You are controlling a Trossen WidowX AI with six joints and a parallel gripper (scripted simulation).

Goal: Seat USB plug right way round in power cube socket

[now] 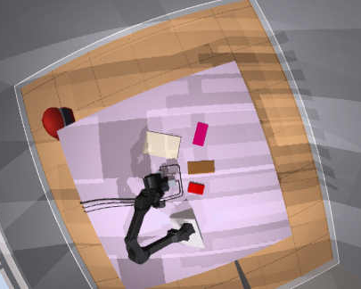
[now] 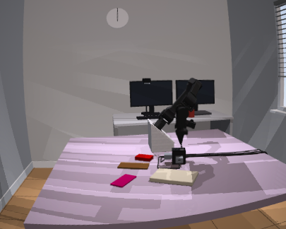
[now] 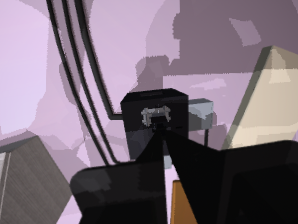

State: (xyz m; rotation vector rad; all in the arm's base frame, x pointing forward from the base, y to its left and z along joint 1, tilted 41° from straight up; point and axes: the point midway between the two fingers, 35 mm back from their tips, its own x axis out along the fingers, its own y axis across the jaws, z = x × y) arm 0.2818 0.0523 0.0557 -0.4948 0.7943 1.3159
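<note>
My gripper tip is 4 cm above the USB socket and 1 cm to the right of it. The rest, counted from my gripper tip: beige board (21 cm ahead, 10 cm below, 9 cm to the right); red block (19 cm to the right, 11 cm behind, 10 cm below); metal USB plug (2 cm below).
</note>
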